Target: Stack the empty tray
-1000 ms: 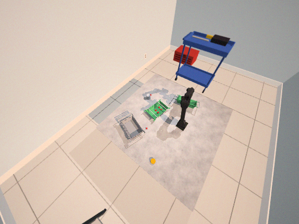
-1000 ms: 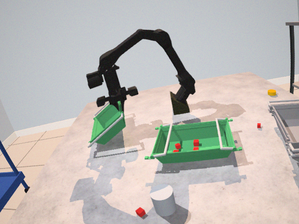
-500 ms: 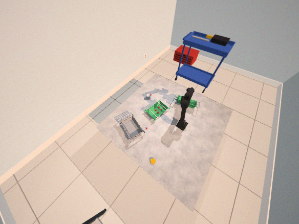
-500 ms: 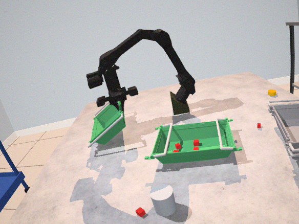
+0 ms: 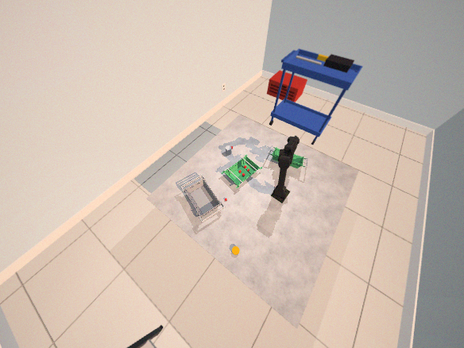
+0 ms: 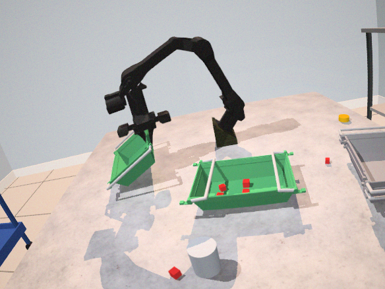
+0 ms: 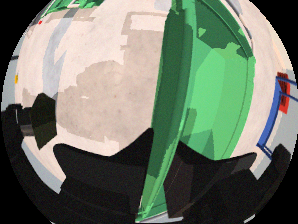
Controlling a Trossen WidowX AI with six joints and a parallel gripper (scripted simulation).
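Right now my gripper tip is 80 mm to the left of the green tray. From my gripper tip the other things lie so: disc (800 mm to the left, 70 mm below, 50 mm ahead).
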